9 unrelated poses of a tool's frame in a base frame.
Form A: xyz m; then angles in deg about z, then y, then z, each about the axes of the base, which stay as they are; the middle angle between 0 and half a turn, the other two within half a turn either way.
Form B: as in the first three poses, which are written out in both.
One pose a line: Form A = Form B
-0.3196 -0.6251 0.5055 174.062 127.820 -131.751 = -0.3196 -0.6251 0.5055 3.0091 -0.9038 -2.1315
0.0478 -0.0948 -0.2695 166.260 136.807 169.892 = 0.0478 -0.0948 -0.2695 2.9222 -0.7273 -2.9944
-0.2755 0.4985 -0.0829 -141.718 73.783 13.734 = -0.2755 0.4985 -0.0829 -1.1319 -0.8537 -1.6712
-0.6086 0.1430 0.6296 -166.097 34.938 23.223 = -0.6086 0.1430 0.6296 -0.1663 -0.5895 -2.4430
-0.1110 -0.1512 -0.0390 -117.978 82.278 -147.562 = -0.1110 -0.1512 -0.0390 -1.4184 -0.4835 2.0657
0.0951 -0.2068 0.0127 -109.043 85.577 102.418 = 0.0951 -0.2068 0.0127 -1.4892 -0.3313 0.1901
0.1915 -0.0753 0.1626 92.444 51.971 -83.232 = 0.1915 -0.0753 0.1626 0.9066 -0.0336 0.1444
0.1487 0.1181 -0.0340 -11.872 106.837 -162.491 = 0.1487 0.1181 -0.0340 -2.5445 1.2130 0.9334
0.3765 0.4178 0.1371 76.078 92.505 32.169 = 0.3765 0.4178 0.1371 1.6158 0.2427 2.1431
